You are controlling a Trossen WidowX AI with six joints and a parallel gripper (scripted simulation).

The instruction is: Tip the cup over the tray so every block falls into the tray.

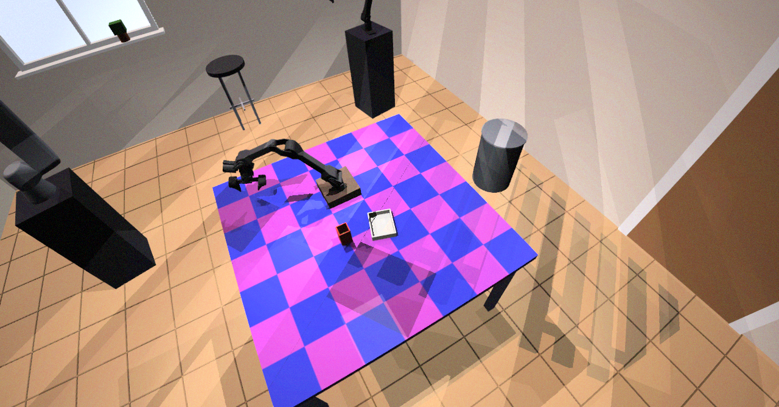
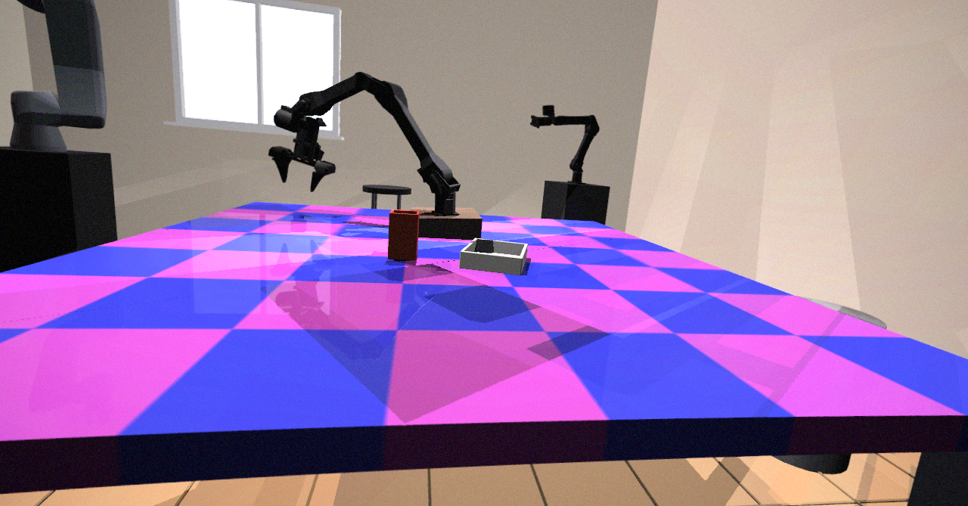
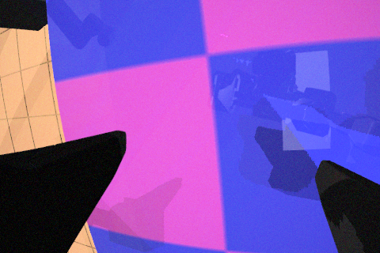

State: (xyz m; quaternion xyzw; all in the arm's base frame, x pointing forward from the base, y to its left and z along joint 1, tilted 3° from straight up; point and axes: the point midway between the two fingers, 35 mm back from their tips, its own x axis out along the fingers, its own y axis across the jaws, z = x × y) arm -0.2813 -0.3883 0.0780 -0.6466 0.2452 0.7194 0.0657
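Now: the green block 55 cm ahead of my gripper tip, 24 cm to the left of it and 4 cm below it. From my gripper tip the other things lie so: red square cup (55 cm ahead, 25 cm to the left, 6 cm below); white shallow tray (61 cm ahead, 43 cm to the left, 8 cm below).
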